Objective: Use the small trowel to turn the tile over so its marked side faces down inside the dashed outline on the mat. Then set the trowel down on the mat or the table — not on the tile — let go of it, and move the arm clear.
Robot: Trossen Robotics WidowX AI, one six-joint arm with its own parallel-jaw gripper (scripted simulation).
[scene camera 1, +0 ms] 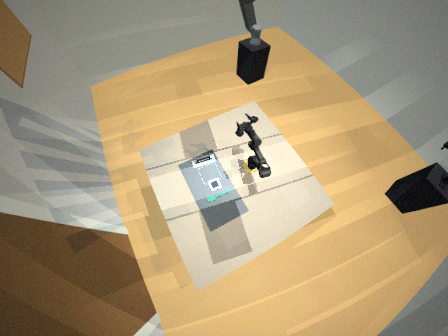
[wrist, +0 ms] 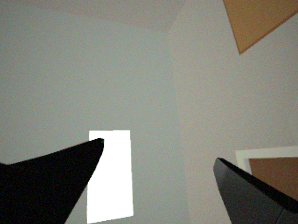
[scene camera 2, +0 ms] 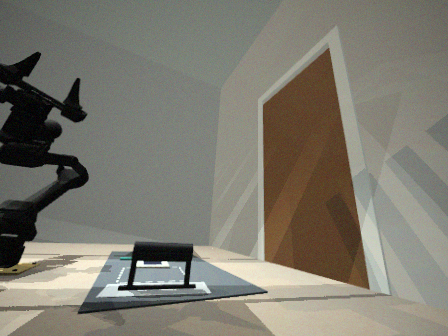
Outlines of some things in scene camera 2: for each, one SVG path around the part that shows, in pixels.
The gripper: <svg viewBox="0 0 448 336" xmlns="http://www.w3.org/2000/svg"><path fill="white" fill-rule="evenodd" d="M0 63L0 82L7 85L5 89L0 87L0 103L7 101L14 106L10 110L15 118L31 125L42 126L54 107L62 111L61 116L67 117L73 122L82 121L88 113L79 106L79 78L74 82L68 97L63 103L22 80L23 77L29 77L40 59L40 52L35 52L16 64L6 65Z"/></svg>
A black-handled white block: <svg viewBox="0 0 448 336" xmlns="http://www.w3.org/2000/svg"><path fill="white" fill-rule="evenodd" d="M97 298L209 294L211 291L204 282L189 282L193 257L192 243L135 241L128 284L108 284ZM137 261L186 262L184 282L134 283Z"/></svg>
